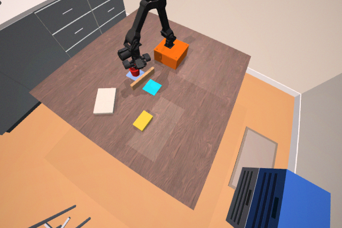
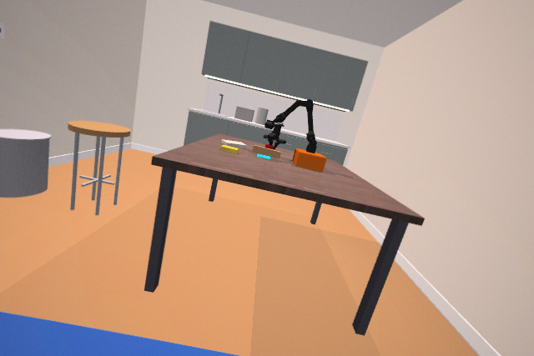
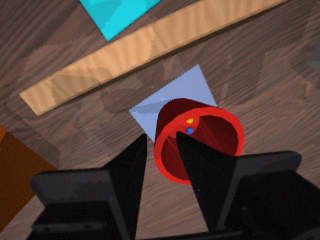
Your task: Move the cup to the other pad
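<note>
The lavender pad lies 50 mm below my gripper tip, 30 mm ahead of it and 20 mm to the right of it. The rest, counted from my gripper tip: cyan pad: 160 mm to the left, 50 mm below, 40 mm ahead; wooden bar: 70 mm to the left, 40 mm ahead, 30 mm below; red cup: 30 mm ahead, 10 mm to the right, 10 mm below.
</note>
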